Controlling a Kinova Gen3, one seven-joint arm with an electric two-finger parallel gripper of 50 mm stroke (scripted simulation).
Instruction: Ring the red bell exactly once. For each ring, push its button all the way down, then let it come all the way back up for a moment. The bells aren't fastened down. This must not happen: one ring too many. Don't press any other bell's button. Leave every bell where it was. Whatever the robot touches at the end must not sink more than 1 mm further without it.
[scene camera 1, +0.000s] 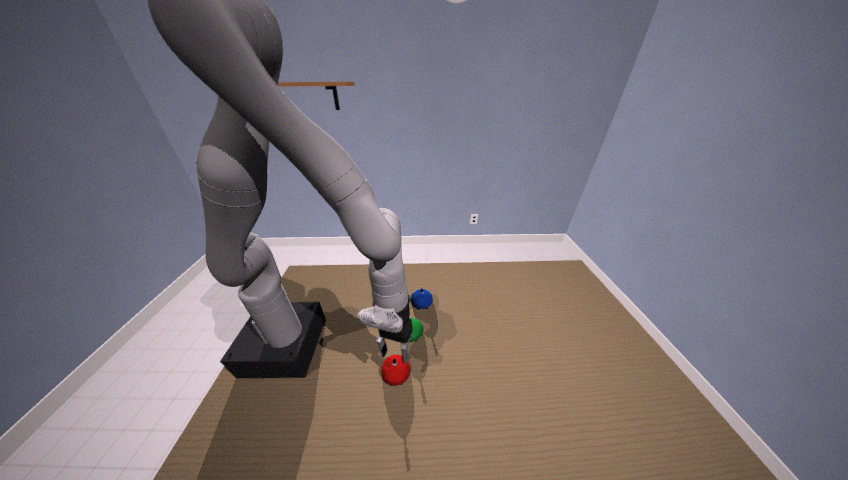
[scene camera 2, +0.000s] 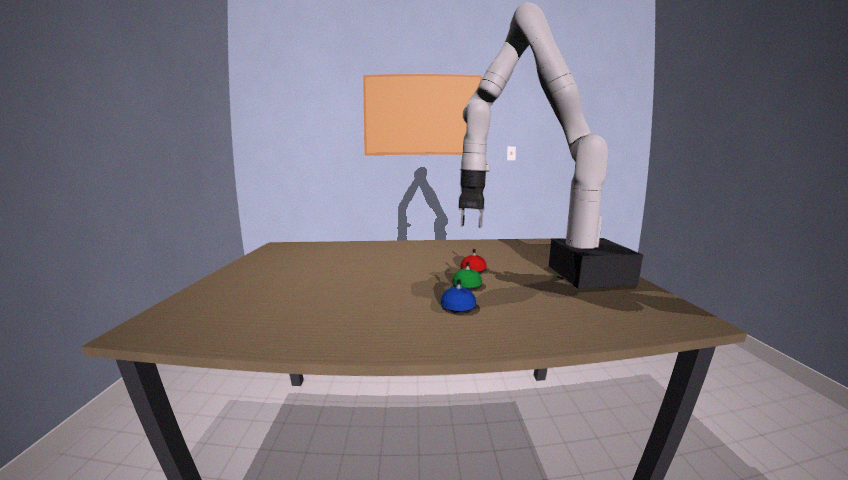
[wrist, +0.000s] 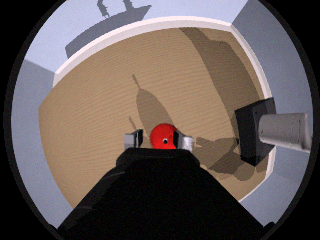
Observation:
In view: the gripper (scene camera 2: 471, 226) and a blue bell (scene camera 2: 457, 299).
The gripper also shows in scene camera 1 (scene camera 1: 394, 356) and in the wrist view (wrist: 158, 136). The wrist view misses the blue bell, which is hidden by the gripper.

